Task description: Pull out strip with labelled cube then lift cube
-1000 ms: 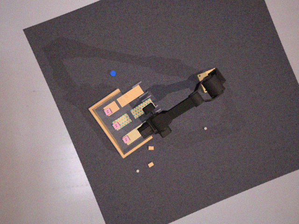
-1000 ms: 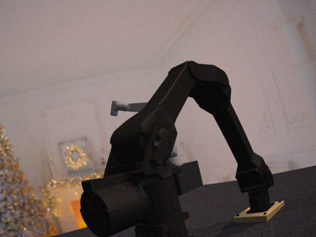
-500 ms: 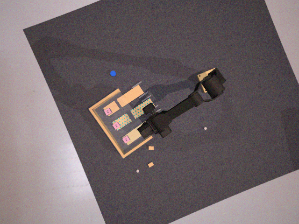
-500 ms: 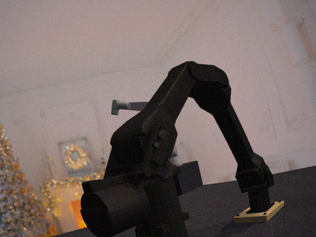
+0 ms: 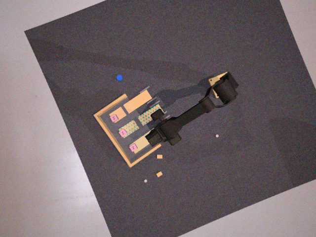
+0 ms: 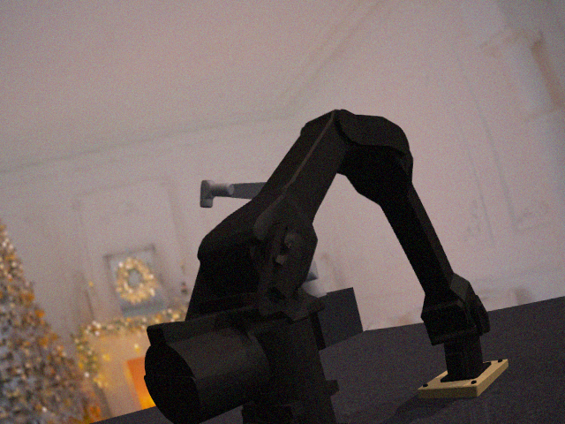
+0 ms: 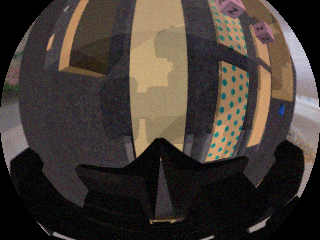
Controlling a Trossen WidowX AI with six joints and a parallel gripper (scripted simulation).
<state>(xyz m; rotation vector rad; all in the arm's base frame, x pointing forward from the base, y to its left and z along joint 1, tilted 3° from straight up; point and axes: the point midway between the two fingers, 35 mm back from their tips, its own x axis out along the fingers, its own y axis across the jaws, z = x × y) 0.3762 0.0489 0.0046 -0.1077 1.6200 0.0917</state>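
My gripper tip is now 9 cm short of the pale strip and 1 cm to the right of it. Round my gripper tip: blue disc (34 cm to the right, 9 cm ahead).
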